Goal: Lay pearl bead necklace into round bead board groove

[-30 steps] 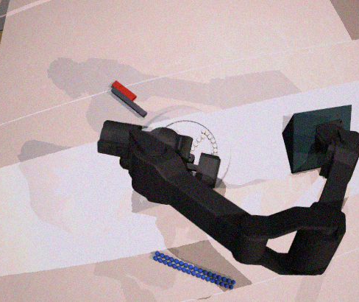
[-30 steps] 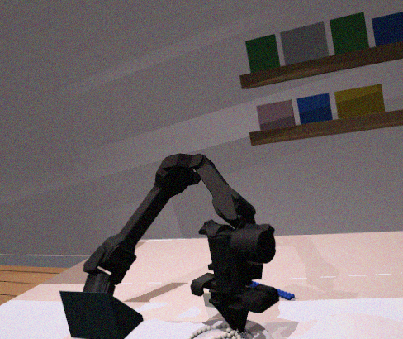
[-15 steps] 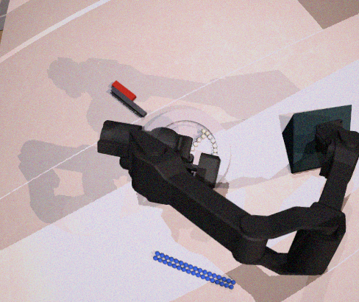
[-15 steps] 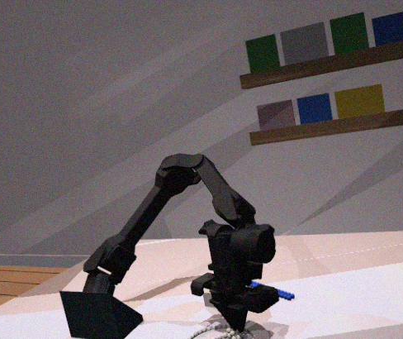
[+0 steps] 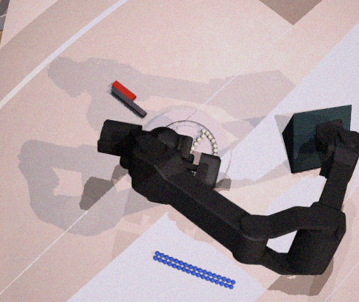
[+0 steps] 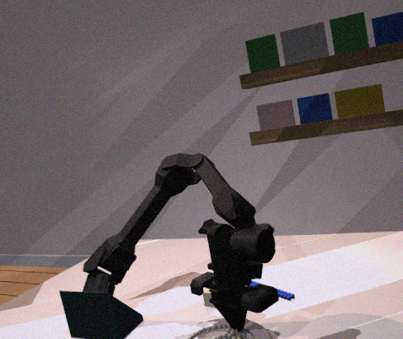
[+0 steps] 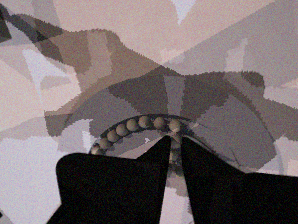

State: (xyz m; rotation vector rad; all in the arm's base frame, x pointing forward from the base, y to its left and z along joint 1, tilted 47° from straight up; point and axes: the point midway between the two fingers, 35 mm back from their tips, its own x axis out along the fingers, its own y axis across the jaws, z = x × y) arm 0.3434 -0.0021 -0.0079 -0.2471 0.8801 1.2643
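Right now my gripper tip is 4 cm to the left of the round bead board, 3 cm past it and 1 cm above it. From my gripper tip the other things lie so: small beige cube: 14 cm to the left, 11 cm behind; grey block: 21 cm to the right, 8 cm ahead, 1 cm below.
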